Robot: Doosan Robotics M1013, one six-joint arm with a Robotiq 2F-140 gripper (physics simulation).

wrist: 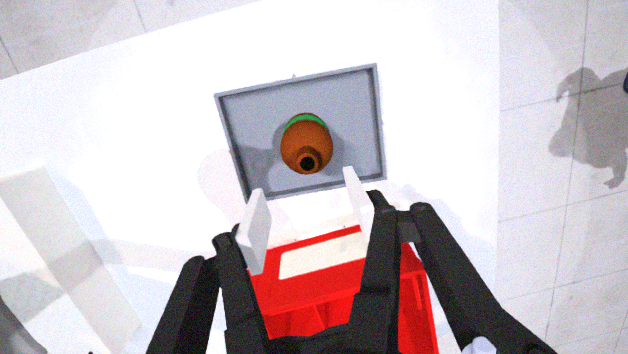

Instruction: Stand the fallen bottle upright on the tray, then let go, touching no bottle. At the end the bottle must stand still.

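Frame: origin at the arm's base, x ahead, y left, z up, level; centimetres.
Seen in the pictures: gripper, fingertip midpoint: (306,193).
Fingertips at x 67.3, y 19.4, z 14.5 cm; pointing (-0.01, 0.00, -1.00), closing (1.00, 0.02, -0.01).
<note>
Pixels of each thing's top centre, then the offset from my fingertips to it. "spot": a spot on its surface instead. Level surfaces: height alone.
- brown bottle, middle of its top: (307,163) dx +0.1, dy -0.5, dz -9.2 cm
- grey tray, surface spot: (350,95) spot: dx +8.7, dy +4.1, dz -24.7 cm
- red crate, middle of its top: (343,339) dx -0.9, dy -28.2, dz -7.7 cm
- white table, its level: dz -25.2 cm
A brown bottle (306,140) with a green band stands upright on the grey tray (350,95), near its middle, in the wrist view. Its open mouth faces up toward the camera. My gripper (306,193) is open, with a wide gap between its two pale finger pads and nothing held. The pads are above and apart from the bottle, and in the view they show below its mouth, over the tray's near edge.
A red crate (305,295) with a cream label lies below the tray in the view, partly hidden by the gripper. The tray is on a white table (435,100). Tiled floor (530,150) shows beyond the table's right edge. A pale beam-like block (65,250) is at the lower left.
</note>
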